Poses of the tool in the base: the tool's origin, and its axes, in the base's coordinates. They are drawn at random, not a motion.
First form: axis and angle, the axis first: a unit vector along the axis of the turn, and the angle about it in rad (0 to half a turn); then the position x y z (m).
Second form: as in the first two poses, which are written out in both.
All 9 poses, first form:
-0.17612, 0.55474, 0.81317, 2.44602, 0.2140, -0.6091, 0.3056
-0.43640, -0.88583, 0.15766, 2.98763, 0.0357, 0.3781, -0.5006
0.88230, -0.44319, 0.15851, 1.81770, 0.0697, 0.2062, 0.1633
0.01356, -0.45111, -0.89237, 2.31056, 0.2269, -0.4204, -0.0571
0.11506, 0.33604, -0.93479, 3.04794, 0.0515, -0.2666, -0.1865
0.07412, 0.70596, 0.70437, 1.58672, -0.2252, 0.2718, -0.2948
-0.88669, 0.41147, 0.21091, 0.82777, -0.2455, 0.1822, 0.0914
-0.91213, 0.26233, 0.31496, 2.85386, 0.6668, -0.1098, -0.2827
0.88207, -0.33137, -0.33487, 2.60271, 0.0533, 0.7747, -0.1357
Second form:
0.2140, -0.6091, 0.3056, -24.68, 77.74, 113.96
0.0357, 0.3781, -0.5006, -74.70, -151.64, 26.99
0.0697, 0.2062, 0.1633, 91.89, -46.16, 16.51
0.2269, -0.4204, -0.0571, 1.80, -59.72, -118.14
0.0515, -0.2666, -0.1865, 20.09, 58.68, -163.25
-0.2252, 0.2718, -0.2948, 6.74, 64.18, 64.04
-0.2455, 0.1822, 0.0914, -42.05, 19.51, 10.00
0.6668, -0.1098, -0.2827, -149.15, 42.89, 51.50
0.0533, 0.7747, -0.1357, 131.54, -49.42, -49.94

